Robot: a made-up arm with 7 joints. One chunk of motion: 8 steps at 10 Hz.
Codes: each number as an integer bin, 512 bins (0 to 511) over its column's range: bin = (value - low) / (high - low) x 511, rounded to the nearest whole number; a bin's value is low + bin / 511 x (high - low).
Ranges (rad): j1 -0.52..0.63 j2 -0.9..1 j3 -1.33..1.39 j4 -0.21..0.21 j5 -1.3..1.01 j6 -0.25..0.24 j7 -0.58..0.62
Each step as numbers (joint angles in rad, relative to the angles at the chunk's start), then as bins.
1 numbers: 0.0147 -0.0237 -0.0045 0.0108 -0.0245 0.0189 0.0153
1 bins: 238 236 249 269 282 280 253
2 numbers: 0.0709 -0.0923 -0.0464 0.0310 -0.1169 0.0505 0.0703
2 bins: 263 217 241 293 262 313 277
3 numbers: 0.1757 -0.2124 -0.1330 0.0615 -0.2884 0.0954 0.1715
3 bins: 309 185 225 330 224 360 320
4 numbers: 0.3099 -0.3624 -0.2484 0.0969 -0.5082 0.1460 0.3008
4 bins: 369 145 203 373 175 413 375
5 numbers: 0.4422 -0.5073 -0.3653 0.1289 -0.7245 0.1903 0.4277
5 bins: 428 106 181 412 127 459 429
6 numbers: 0.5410 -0.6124 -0.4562 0.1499 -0.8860 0.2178 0.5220
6 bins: 471 77 164 438 92 488 469
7 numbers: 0.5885 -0.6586 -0.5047 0.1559 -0.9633 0.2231 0.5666
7 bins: 493 65 155 445 74 493 488
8 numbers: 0.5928 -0.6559 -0.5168 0.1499 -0.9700 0.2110 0.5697
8 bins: 494 66 153 438 73 481 490
